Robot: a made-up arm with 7 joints. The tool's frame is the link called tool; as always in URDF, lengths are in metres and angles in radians.
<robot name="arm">
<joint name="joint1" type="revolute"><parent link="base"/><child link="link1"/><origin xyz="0.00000 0.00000 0.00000"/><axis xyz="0 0.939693 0.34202"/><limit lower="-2.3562" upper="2.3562"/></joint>
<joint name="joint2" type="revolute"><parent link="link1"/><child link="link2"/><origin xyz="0.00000 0.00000 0.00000"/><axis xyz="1 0 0"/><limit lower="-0.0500" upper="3.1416"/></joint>
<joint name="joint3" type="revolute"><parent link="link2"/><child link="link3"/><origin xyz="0.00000 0.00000 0.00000"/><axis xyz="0 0 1"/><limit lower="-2.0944" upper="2.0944"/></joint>
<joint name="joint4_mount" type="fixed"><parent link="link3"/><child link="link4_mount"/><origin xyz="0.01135 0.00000 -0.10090"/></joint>
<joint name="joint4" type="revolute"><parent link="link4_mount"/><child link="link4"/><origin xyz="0.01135 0.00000 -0.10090"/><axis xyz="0 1 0"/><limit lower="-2.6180" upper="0.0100"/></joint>
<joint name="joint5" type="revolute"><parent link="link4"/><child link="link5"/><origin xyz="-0.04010 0.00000 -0.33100"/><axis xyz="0 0 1"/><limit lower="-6.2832" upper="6.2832"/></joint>
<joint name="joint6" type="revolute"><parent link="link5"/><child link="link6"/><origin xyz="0.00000 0.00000 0.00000"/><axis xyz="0 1 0"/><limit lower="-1.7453" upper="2.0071"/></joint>
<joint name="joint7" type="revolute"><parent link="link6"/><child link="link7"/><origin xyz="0.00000 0.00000 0.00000"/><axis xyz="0 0 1"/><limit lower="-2.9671" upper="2.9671"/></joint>
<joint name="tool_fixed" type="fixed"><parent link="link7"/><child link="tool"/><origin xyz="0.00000 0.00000 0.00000"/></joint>
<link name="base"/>
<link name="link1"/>
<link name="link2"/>
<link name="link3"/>
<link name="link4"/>
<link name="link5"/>
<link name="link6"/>
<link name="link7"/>
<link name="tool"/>
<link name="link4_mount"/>
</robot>
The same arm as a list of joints. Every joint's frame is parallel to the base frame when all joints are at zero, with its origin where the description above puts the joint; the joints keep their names.
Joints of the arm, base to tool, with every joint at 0 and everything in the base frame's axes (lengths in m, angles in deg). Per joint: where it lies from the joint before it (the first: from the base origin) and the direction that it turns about. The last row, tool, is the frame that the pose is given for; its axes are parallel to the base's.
joint1: xyz 0 0 0 axis 0 0.9397 0.342
joint2: xyz 0 0 0 axis 1 0 0
joint3: xyz 0 0 0 axis 0 0 1
joint4: xyz 0.0227 0 -0.2018 axis 0 1 0
joint5: xyz -0.0401 0 -0.331 axis 0 0 1
joint6: xyz 0 0 0 axis 0 1 0
joint7: xyz 0 0 0 axis 0 0 1
tool: xyz 0 0 0
Joint limits (deg, base to tool): -135..135 -2.86..180 -120..120 -150..0.57 -360..360 -100..115 -170..170

